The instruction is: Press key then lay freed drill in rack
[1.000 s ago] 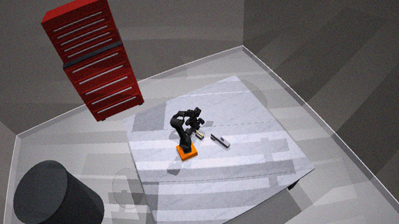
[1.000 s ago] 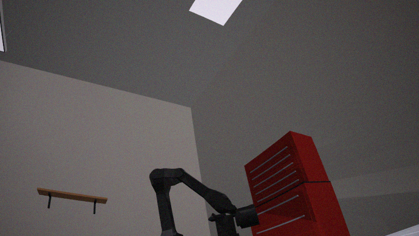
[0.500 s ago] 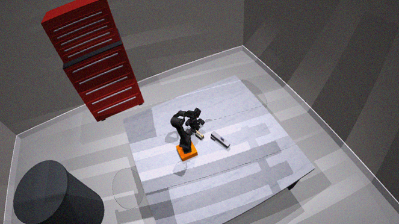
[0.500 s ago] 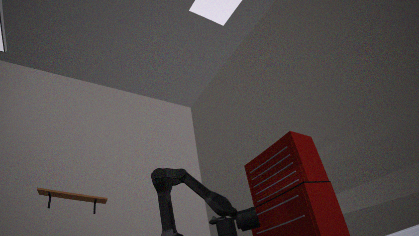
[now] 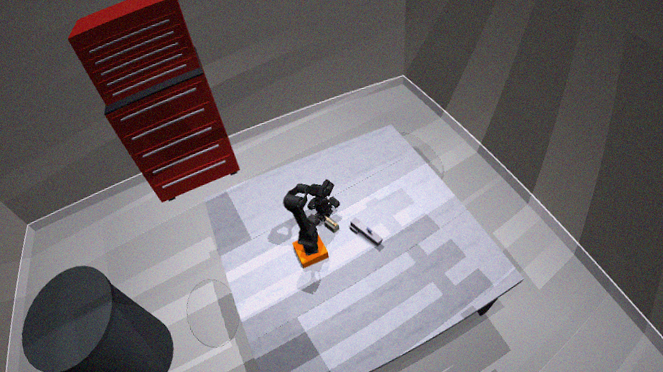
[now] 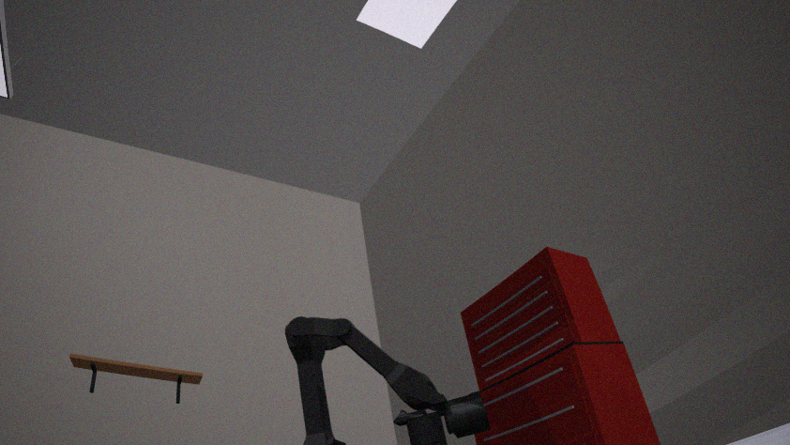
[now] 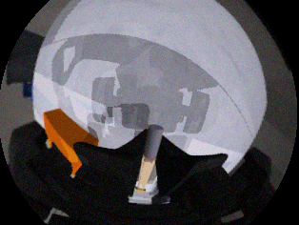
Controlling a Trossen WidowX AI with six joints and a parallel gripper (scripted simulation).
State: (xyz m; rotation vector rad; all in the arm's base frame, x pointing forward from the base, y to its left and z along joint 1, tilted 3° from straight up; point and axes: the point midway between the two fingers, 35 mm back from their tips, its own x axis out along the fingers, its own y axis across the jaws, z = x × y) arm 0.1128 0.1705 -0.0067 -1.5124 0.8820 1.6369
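The drill is 20 mm ahead of my gripper tip, 40 mm to the right of it and 40 mm above it. Round my gripper tip: long grey fixture 170 mm ahead, 150 mm to the right, 30 mm above; then holder block 20 mm ahead, 50 mm to the right, 10 mm above; then dark key 180 mm ahead, 180 mm to the right, 40 mm above.
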